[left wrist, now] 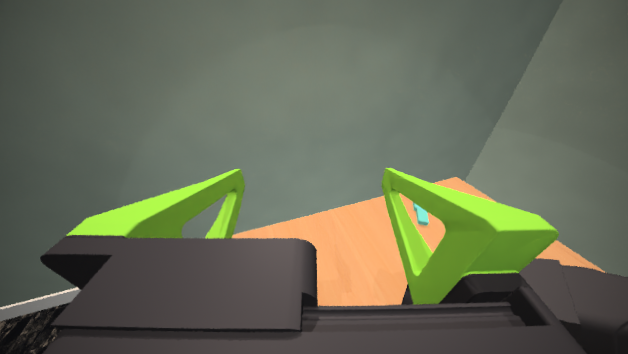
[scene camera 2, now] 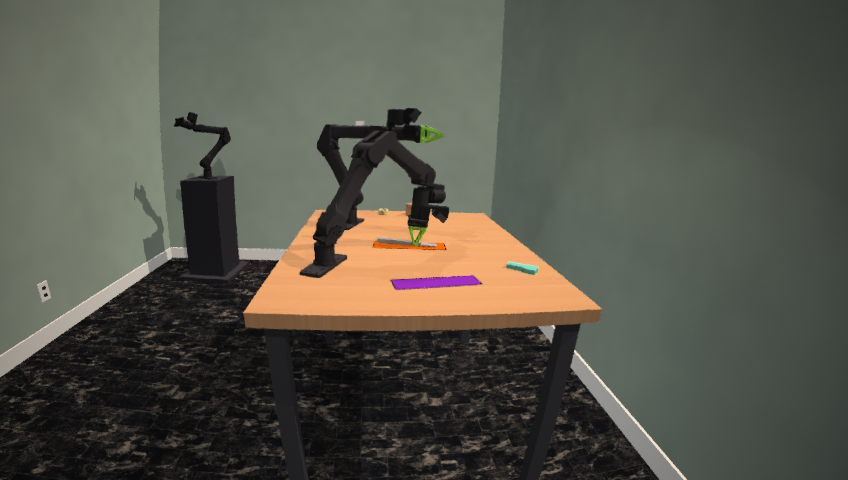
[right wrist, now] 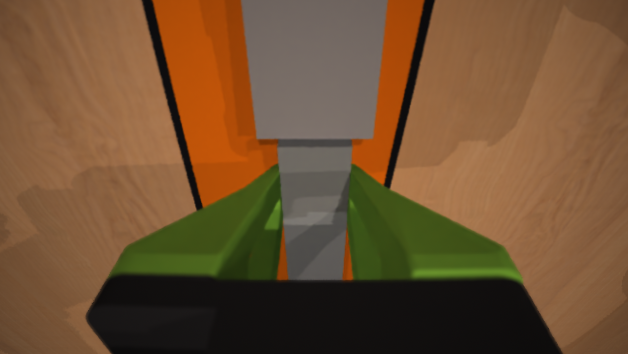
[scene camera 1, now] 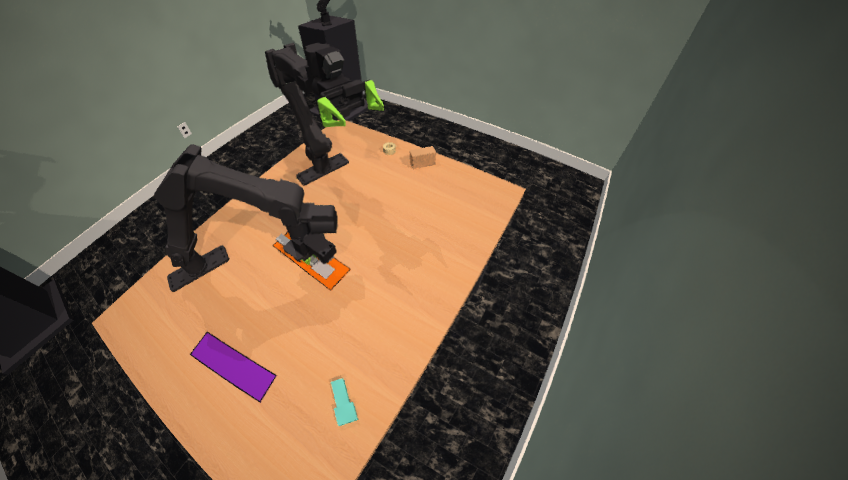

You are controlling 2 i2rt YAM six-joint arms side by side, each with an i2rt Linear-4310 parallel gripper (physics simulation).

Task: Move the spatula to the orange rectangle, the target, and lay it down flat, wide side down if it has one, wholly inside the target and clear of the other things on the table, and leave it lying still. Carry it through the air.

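Pixels of known places: left gripper, fingertip midpoint: (left wrist: 313,176) (scene camera 2: 441,135) (scene camera 1: 364,115); right gripper, fingertip midpoint: (scene camera 2: 414,244) (right wrist: 315,177) (scene camera 1: 310,260); left arm's base, origin of the base link: (scene camera 2: 349,224) (scene camera 1: 323,169); right arm's base, origin of the base link: (scene camera 2: 325,266) (scene camera 1: 199,268).
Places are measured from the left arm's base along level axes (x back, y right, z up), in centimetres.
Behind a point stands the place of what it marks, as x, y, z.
The grey spatula (scene camera 1: 323,270) @(-40.6, 21.5, 1.1) (scene camera 2: 386,240) @(-25.5, 27.1, 2.4) (right wrist: 315,70) @(-39.4, 21.5, 1.1) is over the orange rectangle (scene camera 1: 339,277) @(-44.9, 18.9, 0.1) (scene camera 2: 441,246) @(-44.4, 19.4, 0.1) (right wrist: 185,90) @(-37.1, 17.6, 0.1), lengthwise along it and close to its surface. Its blade is toward the lower right in scene camera 1. Whether it touches the rectangle I cannot tell. My right gripper (scene camera 2: 415,242) @(-35.0, 22.9, 0.8) (right wrist: 315,177) @(-35.0, 22.9, 0.8) points down and is shut on the spatula's handle beside the blade. In scene camera 1 the right wrist hides the middle of the spatula. My left gripper (scene camera 1: 355,107) @(-39.0, -0.1, 40.7) (scene camera 2: 442,135) @(-39.0, -0.1, 40.7) (left wrist: 313,176) @(-39.0, -0.1, 40.7) is open and empty, raised high at the far end of the table.
A purple rectangle (scene camera 1: 233,366) @(-49.8, 54.8, 0.1) (scene camera 2: 436,282) @(-49.0, 55.5, 0.1) and a turquoise object (scene camera 1: 343,402) @(-74.2, 36.1, 1.5) (scene camera 2: 522,267) @(-73.7, 37.6, 1.4) (left wrist: 422,216) @(-71.1, 35.0, 1.5) lie on the table. A pale ring (scene camera 1: 389,152) @(-9.5, -24.9, 1.2) (scene camera 2: 383,211) @(-8.1, -24.0, 2.1) and a tan block (scene camera 1: 423,158) @(-23.7, -30.3, 4.2) (scene camera 2: 408,208) @(-19.9, -27.4, 3.9) are at its far end.
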